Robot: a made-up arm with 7 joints. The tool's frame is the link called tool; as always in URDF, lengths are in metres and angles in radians. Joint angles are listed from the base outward. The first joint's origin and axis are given. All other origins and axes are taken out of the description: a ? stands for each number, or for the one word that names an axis. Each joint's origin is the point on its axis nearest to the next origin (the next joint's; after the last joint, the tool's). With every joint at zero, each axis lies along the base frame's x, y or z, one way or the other. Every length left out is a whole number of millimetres.
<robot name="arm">
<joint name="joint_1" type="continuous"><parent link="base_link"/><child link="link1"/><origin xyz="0 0 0.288" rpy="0 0 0"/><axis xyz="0 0 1"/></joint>
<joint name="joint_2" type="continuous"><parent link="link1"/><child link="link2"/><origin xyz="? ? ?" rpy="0 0 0"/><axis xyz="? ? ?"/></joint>
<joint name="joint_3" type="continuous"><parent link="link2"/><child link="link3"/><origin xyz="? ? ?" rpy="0 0 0"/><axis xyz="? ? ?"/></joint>
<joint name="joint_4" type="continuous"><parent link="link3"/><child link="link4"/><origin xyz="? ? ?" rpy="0 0 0"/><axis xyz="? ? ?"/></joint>
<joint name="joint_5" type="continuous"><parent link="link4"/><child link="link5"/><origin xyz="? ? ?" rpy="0 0 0"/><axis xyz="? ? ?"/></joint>
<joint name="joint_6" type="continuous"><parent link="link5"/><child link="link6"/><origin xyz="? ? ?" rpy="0 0 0"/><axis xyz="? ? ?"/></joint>
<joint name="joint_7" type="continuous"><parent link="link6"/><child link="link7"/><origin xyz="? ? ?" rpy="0 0 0"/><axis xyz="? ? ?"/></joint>
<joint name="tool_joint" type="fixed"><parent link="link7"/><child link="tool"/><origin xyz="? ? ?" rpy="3.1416 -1.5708 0"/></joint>
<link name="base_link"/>
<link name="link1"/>
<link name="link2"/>
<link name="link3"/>
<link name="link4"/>
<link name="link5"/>
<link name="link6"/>
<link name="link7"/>
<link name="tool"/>
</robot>
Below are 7 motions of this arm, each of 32 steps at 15 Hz.
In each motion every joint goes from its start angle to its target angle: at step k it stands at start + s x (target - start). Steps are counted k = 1, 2, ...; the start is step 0. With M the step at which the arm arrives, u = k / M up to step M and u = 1 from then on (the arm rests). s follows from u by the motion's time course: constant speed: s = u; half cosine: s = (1 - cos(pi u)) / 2; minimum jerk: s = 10 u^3 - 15 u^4 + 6 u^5.
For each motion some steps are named. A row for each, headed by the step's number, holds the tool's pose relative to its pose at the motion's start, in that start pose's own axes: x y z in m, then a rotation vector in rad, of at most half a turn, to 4 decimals.
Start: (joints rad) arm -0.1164 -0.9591 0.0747 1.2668 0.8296 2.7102 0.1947
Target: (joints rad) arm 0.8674 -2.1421 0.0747 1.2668 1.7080 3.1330 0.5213
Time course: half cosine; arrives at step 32
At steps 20, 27, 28, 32:
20: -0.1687 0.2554 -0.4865 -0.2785 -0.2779 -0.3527
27: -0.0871 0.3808 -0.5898 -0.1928 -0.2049 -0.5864
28: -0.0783 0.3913 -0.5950 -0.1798 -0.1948 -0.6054
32: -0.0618 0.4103 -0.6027 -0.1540 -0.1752 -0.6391

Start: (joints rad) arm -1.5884 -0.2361 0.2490 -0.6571 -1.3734 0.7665 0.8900
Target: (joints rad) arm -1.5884 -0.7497 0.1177 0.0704 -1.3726 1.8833 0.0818
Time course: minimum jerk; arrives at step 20
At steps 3, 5, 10, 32:
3: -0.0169 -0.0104 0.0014 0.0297 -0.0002 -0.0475
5: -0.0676 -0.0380 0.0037 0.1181 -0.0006 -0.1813
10: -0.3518 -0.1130 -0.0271 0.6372 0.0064 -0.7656
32: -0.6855 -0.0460 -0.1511 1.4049 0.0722 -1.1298

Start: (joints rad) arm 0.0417 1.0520 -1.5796 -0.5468 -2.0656 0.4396 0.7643
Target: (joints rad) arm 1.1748 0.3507 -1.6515 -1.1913 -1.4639 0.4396 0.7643
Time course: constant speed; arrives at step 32
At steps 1, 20, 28, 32:
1: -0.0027 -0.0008 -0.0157 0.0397 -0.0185 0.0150
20: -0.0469 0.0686 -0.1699 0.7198 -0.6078 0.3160
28: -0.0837 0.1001 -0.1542 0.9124 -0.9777 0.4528
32: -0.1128 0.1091 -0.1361 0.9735 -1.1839 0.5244

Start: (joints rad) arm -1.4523 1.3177 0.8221 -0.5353 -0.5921 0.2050 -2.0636
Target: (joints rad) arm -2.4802 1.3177 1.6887 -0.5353 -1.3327 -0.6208 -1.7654
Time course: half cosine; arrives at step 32
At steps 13, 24, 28, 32:
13: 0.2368 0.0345 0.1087 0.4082 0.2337 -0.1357
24: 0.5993 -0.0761 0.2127 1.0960 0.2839 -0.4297
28: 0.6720 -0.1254 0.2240 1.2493 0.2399 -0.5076
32: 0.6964 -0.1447 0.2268 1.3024 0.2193 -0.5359

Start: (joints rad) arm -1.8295 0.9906 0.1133 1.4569 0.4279 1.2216 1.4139
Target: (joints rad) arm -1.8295 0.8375 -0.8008 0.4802 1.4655 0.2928 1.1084
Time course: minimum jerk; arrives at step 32
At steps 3, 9, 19, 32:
3: 0.0028 -0.0023 -0.0008 0.0013 0.0011 0.0053
9: 0.0502 -0.0434 -0.0199 0.0308 0.0070 0.0913
19: 0.1416 -0.1920 -0.1450 0.2010 -0.1640 0.1002
32: 0.0945 -0.2677 -0.2197 0.2251 -0.3196 -0.1868

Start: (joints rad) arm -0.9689 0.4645 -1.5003 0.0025 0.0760 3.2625 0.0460
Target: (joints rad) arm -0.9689 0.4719 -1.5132 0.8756 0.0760 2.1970 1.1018
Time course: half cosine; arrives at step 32
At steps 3, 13, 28, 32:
3: 0.0003 0.0006 -0.0042 -0.0019 -0.0416 0.0212
13: 0.0046 0.0101 -0.0729 -0.1572 -0.6717 0.3323
28: 0.0448 0.0296 -0.2313 -1.0230 -1.6086 0.6164
32: 0.0504 0.0308 -0.2425 -1.0996 -1.6504 0.6118

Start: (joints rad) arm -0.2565 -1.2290 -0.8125 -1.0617 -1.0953 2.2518 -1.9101
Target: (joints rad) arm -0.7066 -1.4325 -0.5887 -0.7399 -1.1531 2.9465 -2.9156
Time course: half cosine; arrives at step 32
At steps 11, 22, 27, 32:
11: 0.0763 -0.0138 -0.0708 -0.1145 0.1033 -0.1802
22: 0.1830 -0.0301 -0.2529 -0.3412 0.1829 -0.4642
27: 0.2029 -0.0315 -0.3201 -0.4004 0.1776 -0.5403
32: 0.2082 -0.0315 -0.3452 -0.4190 0.1728 -0.5667

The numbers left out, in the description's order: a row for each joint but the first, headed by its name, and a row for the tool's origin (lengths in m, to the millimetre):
joint_2: xyz 0 -0.047 0, axis 0 -1 0
joint_3: xyz 0 0 0.354, axis 0 0 1
joint_4: xyz 0.021 0.056 0, axis 0 1 0
joint_5: xyz -0.02 0 0.428, axis 0 0 1
joint_6: xyz 0 -0.097 0, axis 0 -1 0
joint_7: xyz 0.012 0 0.09, axis 1 0 0
tool: xyz 0 0 0

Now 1 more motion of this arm.
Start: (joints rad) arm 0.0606 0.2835 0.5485 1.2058 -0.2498 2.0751 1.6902
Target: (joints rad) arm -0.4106 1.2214 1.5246 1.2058 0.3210 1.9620 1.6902
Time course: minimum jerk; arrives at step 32
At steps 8, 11, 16, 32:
8: -0.0515 -0.0517 -0.0072 0.0685 -0.0523 0.0411
11: -0.1216 -0.1025 -0.0221 0.1312 -0.1312 0.0848
16: -0.3068 -0.1661 -0.0814 0.1872 -0.3608 0.1608
32: -0.6452 -0.0662 -0.2815 -0.0567 -0.8310 0.2030

